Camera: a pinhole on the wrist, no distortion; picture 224 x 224 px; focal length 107.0 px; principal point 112.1 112.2 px. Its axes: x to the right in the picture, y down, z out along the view. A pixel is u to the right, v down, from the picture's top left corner.
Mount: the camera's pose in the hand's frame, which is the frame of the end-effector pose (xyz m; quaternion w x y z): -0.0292 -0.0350 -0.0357 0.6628 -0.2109 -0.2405 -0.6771
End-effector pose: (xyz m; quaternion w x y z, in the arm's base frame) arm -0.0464 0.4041 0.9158 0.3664 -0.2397 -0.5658 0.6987
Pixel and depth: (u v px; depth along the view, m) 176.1 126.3 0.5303
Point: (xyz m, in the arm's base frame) -0.4977 0.0537 1.0271
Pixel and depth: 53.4 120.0 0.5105
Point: -0.3181 0.2342 0.4855
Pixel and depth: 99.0 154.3 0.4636
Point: -0.4324 0.2980 0.7222
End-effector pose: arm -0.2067 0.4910 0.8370 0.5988 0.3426 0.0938 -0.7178
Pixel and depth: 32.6 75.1 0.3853
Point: 0.1609 0.4600 1.1235
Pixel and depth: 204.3 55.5 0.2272
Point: -0.3453 0.4944 1.1139
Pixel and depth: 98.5 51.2 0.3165
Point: -0.0906 0.5147 1.1585
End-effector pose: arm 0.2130 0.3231 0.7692 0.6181 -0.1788 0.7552 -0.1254
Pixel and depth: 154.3 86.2 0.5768
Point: 0.7734 0.5449 0.7749
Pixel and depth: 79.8 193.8 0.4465
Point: 0.3703 0.5115 0.3105
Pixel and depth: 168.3 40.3 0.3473
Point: 0.5902 0.4811 0.9354
